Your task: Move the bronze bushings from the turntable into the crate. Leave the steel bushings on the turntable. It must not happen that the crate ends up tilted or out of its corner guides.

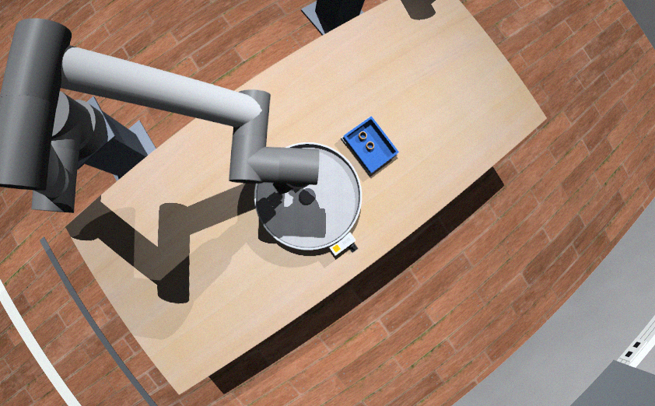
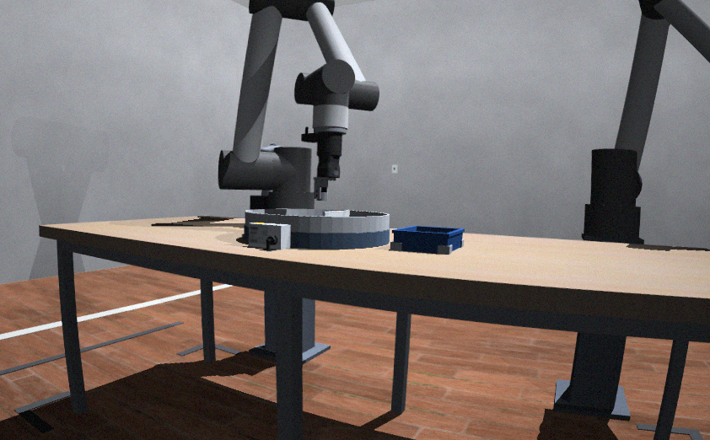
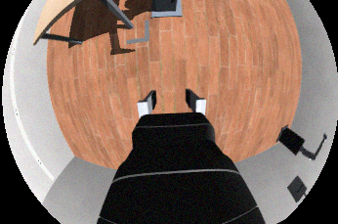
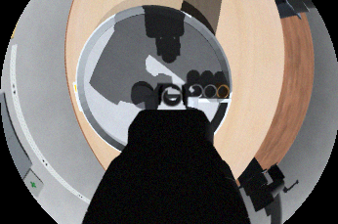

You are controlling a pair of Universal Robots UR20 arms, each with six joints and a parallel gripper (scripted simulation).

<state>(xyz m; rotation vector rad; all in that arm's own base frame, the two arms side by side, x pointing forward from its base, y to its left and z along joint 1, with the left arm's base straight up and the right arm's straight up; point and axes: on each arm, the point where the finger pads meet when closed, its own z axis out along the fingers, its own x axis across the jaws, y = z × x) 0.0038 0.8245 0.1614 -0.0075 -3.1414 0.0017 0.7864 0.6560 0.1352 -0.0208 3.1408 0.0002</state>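
The turntable lies 7 cm ahead of my right hand, 3 cm to the left of it and 8 cm below it. From my right hand the other things lie so: blue crate: 5 cm ahead, 36 cm to the left, 11 cm below.
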